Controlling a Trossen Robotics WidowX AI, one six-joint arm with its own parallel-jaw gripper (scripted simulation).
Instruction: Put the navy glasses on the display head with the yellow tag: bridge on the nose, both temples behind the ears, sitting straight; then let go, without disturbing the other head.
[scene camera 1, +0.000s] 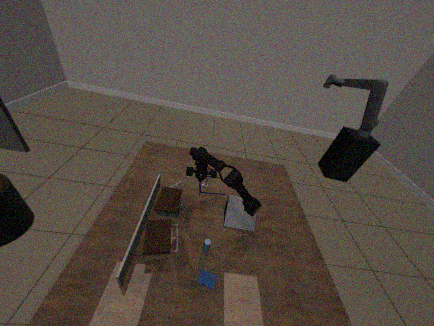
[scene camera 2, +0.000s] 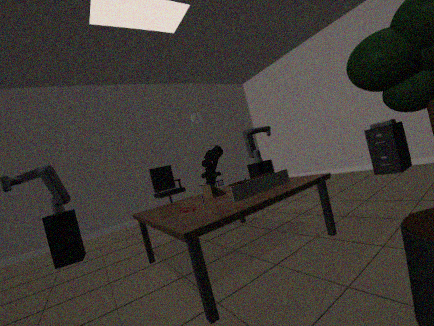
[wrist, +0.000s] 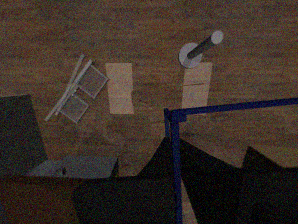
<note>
In view: my gripper (wrist: 170, 140) and a round base (wrist: 190, 55).
</note>
